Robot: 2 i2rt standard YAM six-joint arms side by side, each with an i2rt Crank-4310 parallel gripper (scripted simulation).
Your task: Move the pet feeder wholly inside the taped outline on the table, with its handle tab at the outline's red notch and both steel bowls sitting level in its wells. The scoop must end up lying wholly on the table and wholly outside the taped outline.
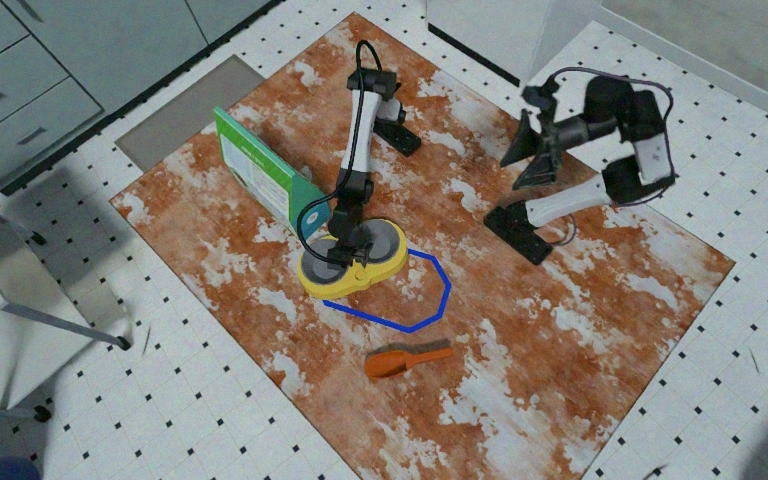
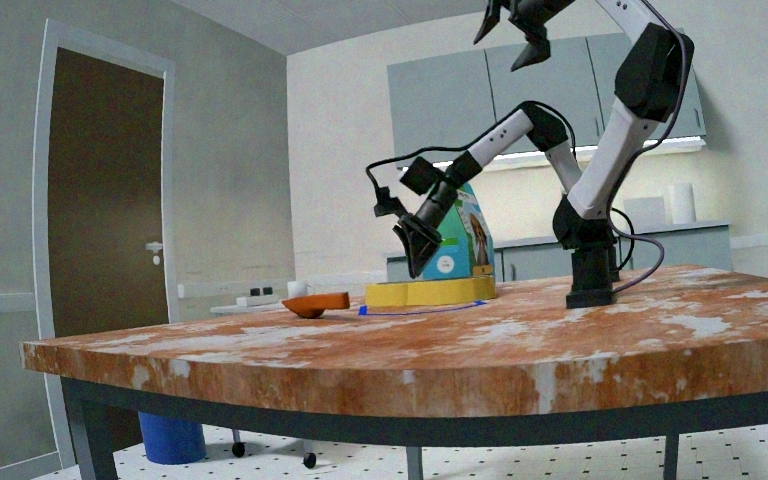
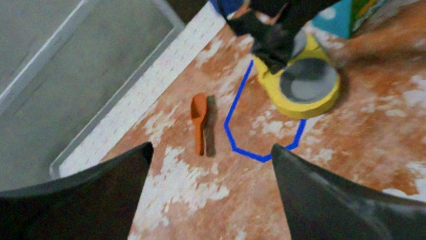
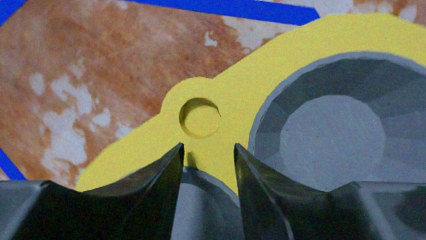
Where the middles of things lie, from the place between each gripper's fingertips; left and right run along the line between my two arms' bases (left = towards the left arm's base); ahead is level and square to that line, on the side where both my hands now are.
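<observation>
The orange scoop (image 1: 389, 364) is 90 mm ahead of my right hand (image 2: 413, 277), 260 mm to the left of it and 40 mm below it. From that same right hand, the yellow pet feeder (image 2: 469, 290) is 40 mm to the right, 10 mm behind and 50 mm below. Going by their middles, of the things named here the yellow pet feeder is the nearest to my right hand.
Measured from my left hand (image 1: 506, 176), the orange scoop is 370 mm ahead, 60 mm to the left and 420 mm below, whereas the yellow pet feeder is 270 mm ahead, 230 mm to the right and 430 mm below. By its middle, the orange scoop is nearer to my right hand than to my left hand.
</observation>
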